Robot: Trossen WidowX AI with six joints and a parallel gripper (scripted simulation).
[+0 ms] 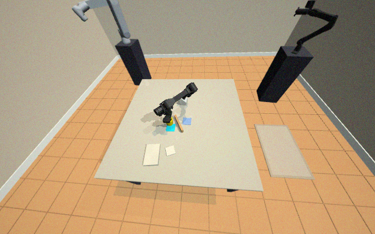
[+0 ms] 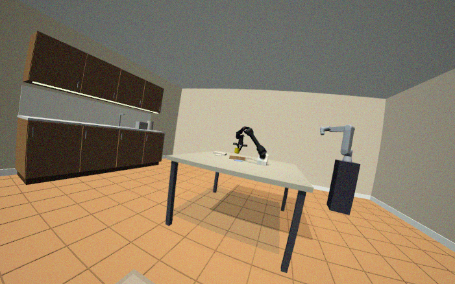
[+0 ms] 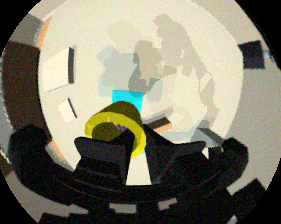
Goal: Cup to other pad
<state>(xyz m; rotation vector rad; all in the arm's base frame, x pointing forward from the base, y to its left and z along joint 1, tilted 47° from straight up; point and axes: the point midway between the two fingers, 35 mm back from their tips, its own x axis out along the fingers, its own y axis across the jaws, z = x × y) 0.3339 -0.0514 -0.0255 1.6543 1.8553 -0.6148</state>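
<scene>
Right now the wooden bar is 20 mm behind my gripper tip, 70 mm to the left of it and 90 mm below it. The rest, counted from my gripper tip: yellow cup (20 mm ahead); then light blue pad (70 mm behind, 150 mm to the left, 110 mm below).
</scene>
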